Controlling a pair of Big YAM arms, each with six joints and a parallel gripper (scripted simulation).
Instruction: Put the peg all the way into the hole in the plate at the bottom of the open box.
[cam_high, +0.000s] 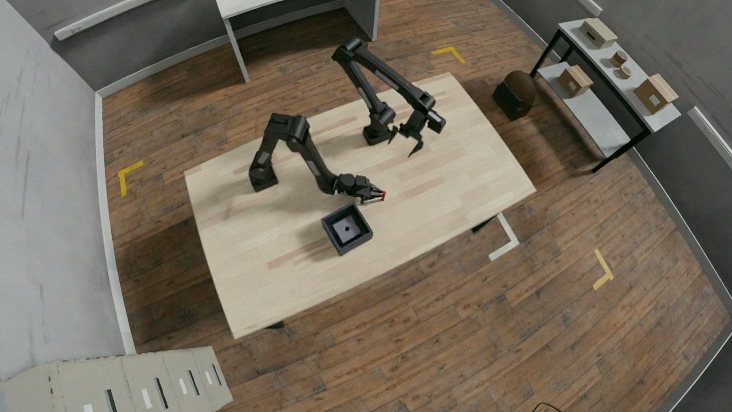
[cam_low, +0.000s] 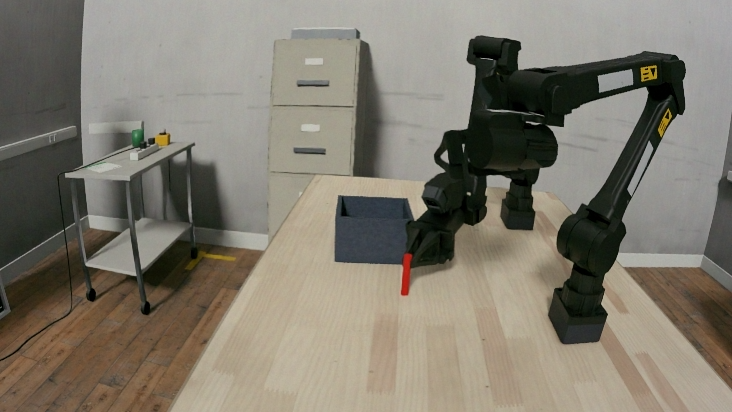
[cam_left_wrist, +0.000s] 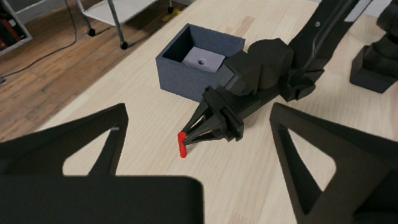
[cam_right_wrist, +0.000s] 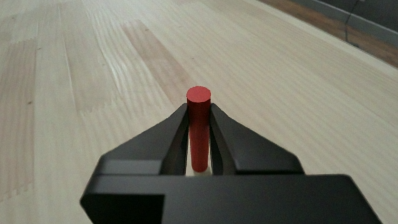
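Now: right hand 2 cm above the red peg. Round my right hand: grey plate: 21 cm to the right, 8 cm ahead, 2 cm below; then dark blue box: 21 cm to the right, 8 cm ahead, 4 cm below.
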